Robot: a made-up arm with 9 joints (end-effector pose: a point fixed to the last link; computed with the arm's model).
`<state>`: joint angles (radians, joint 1 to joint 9).
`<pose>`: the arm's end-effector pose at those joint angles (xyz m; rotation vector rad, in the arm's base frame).
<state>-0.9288 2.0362 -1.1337 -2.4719 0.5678 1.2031 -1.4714 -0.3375 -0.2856</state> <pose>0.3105 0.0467 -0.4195 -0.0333 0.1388 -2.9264</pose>
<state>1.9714 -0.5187 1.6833 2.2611 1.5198 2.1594 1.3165 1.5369 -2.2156</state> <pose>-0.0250 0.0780 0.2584 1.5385 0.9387 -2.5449</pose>
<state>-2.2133 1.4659 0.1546 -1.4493 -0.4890 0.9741 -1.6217 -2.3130 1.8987</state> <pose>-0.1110 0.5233 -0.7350 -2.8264 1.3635 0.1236</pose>
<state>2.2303 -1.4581 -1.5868 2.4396 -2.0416 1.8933 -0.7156 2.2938 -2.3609</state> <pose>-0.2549 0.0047 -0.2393 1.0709 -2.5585 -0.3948</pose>
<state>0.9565 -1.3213 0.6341 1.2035 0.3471 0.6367 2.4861 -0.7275 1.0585</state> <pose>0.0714 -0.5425 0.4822 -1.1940 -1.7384 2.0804</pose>
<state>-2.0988 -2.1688 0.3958 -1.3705 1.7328 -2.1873 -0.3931 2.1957 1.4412</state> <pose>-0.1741 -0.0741 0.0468 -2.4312 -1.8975 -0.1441</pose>
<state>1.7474 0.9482 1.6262 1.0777 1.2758 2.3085 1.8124 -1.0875 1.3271</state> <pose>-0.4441 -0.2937 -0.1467 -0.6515 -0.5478 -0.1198</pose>
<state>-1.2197 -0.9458 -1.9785 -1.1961 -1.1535 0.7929 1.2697 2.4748 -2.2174</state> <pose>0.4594 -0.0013 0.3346 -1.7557 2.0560 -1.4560</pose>
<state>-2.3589 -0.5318 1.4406 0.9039 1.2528 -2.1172 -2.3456 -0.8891 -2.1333</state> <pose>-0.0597 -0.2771 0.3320 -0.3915 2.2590 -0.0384</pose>
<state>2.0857 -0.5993 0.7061 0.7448 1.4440 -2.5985 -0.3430 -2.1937 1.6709</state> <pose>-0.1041 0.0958 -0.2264 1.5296 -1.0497 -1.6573</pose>
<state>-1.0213 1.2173 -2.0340 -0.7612 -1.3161 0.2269 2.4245 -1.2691 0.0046</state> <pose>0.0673 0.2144 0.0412 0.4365 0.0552 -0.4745</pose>
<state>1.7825 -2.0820 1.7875 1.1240 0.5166 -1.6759 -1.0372 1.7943 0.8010</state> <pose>0.4105 -0.0023 -0.1852 0.7408 1.6109 0.6912</pose>
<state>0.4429 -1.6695 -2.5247 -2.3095 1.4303 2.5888 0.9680 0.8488 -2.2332</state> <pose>0.1015 0.5247 -0.2097 -1.1530 0.0838 -2.5647</pose>
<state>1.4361 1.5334 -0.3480 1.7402 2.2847 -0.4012 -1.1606 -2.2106 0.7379</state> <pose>-0.4345 -0.4934 -0.9049 1.1327 -0.3663 -0.0057</pose>
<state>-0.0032 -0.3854 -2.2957 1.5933 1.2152 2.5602 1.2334 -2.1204 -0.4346</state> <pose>0.2287 0.2755 -0.1081 -0.6913 -1.0107 -1.7093</pose>
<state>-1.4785 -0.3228 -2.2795 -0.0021 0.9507 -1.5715 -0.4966 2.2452 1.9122</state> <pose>0.2755 0.0669 0.1792 -0.5325 -0.5053 1.3247</pose>
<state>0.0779 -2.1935 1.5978 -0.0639 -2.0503 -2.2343 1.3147 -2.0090 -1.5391</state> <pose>-0.0118 0.6535 -0.3082 -0.6002 1.4084 -2.0746</pose>
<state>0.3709 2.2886 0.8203 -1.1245 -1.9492 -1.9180 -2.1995 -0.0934 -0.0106</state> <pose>-0.1591 0.4711 -0.6157 2.3749 -0.4070 0.7451</pose>
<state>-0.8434 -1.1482 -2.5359 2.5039 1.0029 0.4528 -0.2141 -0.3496 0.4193</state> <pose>-0.0107 -0.1629 0.1899 -1.5412 -0.2253 1.6818</pose>
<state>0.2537 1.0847 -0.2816 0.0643 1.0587 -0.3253 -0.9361 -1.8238 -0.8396</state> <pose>0.1424 -0.1540 -0.8701 -0.5352 -1.6610 -0.3401</pose>
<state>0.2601 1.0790 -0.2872 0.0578 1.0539 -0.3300 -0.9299 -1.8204 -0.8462</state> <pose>0.1433 -0.1581 -0.8680 -0.5282 -1.6613 -0.3336</pose>
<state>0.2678 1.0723 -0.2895 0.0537 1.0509 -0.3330 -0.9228 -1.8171 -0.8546</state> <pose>0.1461 -0.1620 -0.8663 -0.5194 -1.6649 -0.3278</pose>
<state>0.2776 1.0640 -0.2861 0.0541 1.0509 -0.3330 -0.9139 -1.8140 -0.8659</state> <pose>0.1520 -0.1653 -0.8656 -0.5072 -1.6741 -0.3233</pose>
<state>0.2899 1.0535 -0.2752 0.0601 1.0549 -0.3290 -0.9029 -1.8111 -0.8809</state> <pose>0.1622 -0.1680 -0.8657 -0.4908 -1.6909 -0.3198</pose>
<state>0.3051 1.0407 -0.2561 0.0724 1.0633 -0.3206 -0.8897 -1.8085 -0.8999</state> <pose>0.1770 -0.1701 -0.8668 -0.4707 -1.7161 -0.3175</pose>
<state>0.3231 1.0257 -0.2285 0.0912 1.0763 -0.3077 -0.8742 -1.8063 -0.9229</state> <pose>0.1967 -0.1717 -0.8682 -0.4474 -1.7498 -0.3157</pose>
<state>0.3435 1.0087 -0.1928 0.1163 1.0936 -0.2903 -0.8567 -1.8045 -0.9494</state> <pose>0.2209 -0.1728 -0.8694 -0.4224 -1.7912 -0.3141</pose>
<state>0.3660 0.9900 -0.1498 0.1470 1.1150 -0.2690 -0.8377 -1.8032 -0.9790</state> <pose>0.2490 -0.1736 -0.8697 -0.3975 -1.8393 -0.3124</pose>
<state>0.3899 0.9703 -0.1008 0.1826 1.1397 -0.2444 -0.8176 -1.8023 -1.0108</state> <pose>0.2800 -0.1741 -0.8685 -0.3743 -1.8919 -0.3107</pose>
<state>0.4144 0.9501 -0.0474 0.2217 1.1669 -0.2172 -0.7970 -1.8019 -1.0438</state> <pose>0.3126 -0.1744 -0.8652 -0.3543 -1.9466 -0.3085</pose>
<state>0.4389 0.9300 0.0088 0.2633 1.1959 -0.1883 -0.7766 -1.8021 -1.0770</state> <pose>0.3454 -0.1745 -0.8598 -0.3390 -2.0012 -0.3066</pose>
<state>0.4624 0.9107 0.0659 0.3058 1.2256 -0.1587 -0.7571 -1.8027 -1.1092</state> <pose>0.3770 -0.1742 -0.8526 -0.3284 -2.0532 -0.3056</pose>
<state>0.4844 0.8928 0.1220 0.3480 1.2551 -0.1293 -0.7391 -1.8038 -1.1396</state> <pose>0.4063 -0.1737 -0.8439 -0.3227 -2.1004 -0.3058</pose>
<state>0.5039 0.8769 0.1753 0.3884 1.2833 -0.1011 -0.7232 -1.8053 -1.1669</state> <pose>0.4321 -0.1725 -0.8347 -0.3209 -2.1413 -0.3080</pose>
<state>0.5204 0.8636 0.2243 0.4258 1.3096 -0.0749 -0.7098 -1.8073 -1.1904</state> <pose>0.4540 -0.1705 -0.8258 -0.3224 -2.1748 -0.3124</pose>
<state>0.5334 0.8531 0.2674 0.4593 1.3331 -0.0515 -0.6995 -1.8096 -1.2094</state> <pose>0.4716 -0.1676 -0.8179 -0.3262 -2.2006 -0.3197</pose>
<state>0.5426 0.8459 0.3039 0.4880 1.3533 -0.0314 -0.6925 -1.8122 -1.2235</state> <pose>0.4848 -0.1637 -0.8117 -0.3312 -2.2186 -0.3296</pose>
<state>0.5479 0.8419 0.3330 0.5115 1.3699 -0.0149 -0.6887 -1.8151 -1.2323</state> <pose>0.4938 -0.1589 -0.8077 -0.3370 -2.2294 -0.3419</pose>
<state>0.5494 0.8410 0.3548 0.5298 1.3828 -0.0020 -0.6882 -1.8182 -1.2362</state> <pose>0.4990 -0.1532 -0.8058 -0.3432 -2.2337 -0.3564</pose>
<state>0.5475 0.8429 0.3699 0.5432 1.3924 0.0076 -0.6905 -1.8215 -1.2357</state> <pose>0.5010 -0.1468 -0.8060 -0.3495 -2.2326 -0.3720</pose>
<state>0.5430 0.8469 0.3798 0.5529 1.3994 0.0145 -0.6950 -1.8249 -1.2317</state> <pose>0.5005 -0.1398 -0.8078 -0.3559 -2.2277 -0.3889</pose>
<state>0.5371 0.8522 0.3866 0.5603 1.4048 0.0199 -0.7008 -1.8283 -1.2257</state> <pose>0.4984 -0.1326 -0.8106 -0.3624 -2.2202 -0.4061</pose>
